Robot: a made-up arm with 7 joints.
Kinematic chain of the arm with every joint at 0, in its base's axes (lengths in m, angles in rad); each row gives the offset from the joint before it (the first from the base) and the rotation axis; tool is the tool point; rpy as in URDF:
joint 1: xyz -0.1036 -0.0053 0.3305 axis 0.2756 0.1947 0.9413
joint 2: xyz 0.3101 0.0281 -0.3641 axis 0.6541 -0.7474 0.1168
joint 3: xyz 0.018 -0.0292 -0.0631 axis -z
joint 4: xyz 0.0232 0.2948 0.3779 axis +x
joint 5: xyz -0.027 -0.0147 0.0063 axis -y
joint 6: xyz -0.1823 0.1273 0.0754 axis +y
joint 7: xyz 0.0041 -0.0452 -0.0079 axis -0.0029 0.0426 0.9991
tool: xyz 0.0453 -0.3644 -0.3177 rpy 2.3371 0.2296 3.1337
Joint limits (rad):
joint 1: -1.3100..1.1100
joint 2: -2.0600..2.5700
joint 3: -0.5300..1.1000
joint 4: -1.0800..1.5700
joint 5: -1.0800..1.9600
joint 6: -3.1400..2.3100
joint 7: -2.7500..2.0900
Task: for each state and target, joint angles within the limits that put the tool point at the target. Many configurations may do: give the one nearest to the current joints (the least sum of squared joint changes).
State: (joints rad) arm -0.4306 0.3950 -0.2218 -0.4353 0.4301 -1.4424 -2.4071
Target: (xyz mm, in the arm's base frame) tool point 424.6 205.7 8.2
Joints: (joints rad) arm -0.4460 0.2403 -0.2579 -0.5035 0.3349 -1.2590 -2.3682
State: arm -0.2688 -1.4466 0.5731 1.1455 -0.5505 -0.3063 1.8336
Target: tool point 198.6 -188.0 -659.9
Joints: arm -0.3341 -2.0600 0.5583 0.8815 -0.5935 -0.1105 1.7343
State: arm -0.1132 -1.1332 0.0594 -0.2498 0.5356 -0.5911 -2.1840
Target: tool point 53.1 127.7 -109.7
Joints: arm -0.4641 -1.1495 0.0884 -0.4093 0.0795 -0.5488 -1.9075
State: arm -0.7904 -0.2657 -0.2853 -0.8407 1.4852 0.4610 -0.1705
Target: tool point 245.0 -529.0 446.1
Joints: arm -0.9703 -0.3021 -0.2585 -0.9023 1.5663 0.4645 -0.1742
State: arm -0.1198 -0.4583 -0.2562 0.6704 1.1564 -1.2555 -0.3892
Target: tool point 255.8 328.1 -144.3
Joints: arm 0.1761 -0.6033 -0.3850 0.8600 0.9797 -0.9659 -0.5754
